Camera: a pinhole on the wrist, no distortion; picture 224 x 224 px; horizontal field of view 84.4 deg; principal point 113.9 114.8 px. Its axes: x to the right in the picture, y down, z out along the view. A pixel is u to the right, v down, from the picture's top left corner.
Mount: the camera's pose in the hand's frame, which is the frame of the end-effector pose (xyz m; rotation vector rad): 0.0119 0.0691 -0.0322 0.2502 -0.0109 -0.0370
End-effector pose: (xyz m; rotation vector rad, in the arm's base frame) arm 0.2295 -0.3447 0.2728 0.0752 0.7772 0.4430
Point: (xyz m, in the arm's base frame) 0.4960 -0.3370 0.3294
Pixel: 169.5 83.4
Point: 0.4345 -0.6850 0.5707
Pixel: 56.8 33.4
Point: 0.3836 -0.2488 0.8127
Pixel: 56.4 165.7
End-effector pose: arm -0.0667 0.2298 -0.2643 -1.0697 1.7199 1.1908
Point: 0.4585 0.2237 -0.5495
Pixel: outside the picture
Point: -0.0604 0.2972 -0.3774
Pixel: 181.4 65.4
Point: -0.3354 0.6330 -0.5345
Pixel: 190.0 208.5
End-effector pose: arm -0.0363 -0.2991 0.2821 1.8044 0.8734 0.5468
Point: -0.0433 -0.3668 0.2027
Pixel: 55.1 14.9
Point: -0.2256 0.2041 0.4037
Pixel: behind the camera
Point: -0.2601 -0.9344 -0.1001
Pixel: outside the picture
